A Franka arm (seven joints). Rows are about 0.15 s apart.
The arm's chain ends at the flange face. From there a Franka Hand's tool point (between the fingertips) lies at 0.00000 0.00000 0.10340 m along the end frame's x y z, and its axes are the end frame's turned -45 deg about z.
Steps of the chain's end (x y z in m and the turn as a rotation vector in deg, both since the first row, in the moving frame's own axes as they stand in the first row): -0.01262 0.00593 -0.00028 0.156 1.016 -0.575; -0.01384 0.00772 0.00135 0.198 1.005 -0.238; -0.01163 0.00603 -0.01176 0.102 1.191 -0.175; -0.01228 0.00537 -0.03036 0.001 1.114 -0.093; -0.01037 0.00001 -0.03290 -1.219 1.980 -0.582; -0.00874 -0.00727 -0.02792 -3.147 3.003 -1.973; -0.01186 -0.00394 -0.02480 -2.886 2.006 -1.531
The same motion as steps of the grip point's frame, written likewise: -0.01162 -0.00364 -0.00030 -0.608 0.829 -0.575; -0.01371 -0.00330 0.00133 -0.571 0.851 -0.238; -0.01084 -0.00257 -0.01178 -0.770 0.914 -0.175; -0.01106 -0.00347 -0.03038 -0.787 0.788 -0.093; -0.00635 -0.00325 -0.03299 -2.262 0.538 -0.582; -0.00109 -0.00348 -0.02822 -4.349 -0.102 -1.973; -0.00664 -0.00492 -0.02499 -3.459 -0.622 -1.531
